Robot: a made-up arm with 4 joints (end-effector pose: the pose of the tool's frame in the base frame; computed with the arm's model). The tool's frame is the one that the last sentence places. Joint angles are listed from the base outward.
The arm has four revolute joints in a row. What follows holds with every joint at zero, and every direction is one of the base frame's. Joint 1 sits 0.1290 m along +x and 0.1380 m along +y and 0.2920 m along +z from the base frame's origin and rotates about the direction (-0.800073, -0.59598, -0.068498). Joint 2 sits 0.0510 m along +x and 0.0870 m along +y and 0.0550 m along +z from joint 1 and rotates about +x. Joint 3 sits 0.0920 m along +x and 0.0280 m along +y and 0.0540 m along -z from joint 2 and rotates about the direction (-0.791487, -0.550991, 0.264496). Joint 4 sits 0.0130 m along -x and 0.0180 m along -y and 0.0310 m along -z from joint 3 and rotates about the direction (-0.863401, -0.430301, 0.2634). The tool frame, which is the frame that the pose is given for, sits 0.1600 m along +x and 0.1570 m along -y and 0.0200 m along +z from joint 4; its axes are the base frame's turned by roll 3.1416, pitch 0.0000 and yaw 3.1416 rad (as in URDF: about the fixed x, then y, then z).
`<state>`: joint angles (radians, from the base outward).
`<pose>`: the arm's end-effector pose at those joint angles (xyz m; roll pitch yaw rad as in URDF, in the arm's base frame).
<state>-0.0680 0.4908 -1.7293 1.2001</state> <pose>0.3755 0.2238 0.1611 2.1467 -0.3428 -2.8727</pose>
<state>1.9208 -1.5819 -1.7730 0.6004</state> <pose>0.0531 0.2948 0.4751 0.2411 1.2899 -1.4689</pose>
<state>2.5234 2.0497 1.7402 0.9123</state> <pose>0.0801 0.3425 0.1674 0.0817 -0.3858 -1.1457</pose>
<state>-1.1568 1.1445 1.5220 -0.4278</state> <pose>0.3886 0.1256 0.1549 2.0675 -0.2537 2.8648</pose>
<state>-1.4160 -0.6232 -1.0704 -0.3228</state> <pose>0.0866 0.2747 0.1073 0.5004 -0.8842 -1.5525</pose>
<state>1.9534 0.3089 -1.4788 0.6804</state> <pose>0.3650 0.1370 0.4438 -2.4352 0.6483 -2.9468</pose>
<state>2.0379 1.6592 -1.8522 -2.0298</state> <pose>0.0522 0.4362 0.1966 -0.1849 -0.2481 -1.4251</pose>
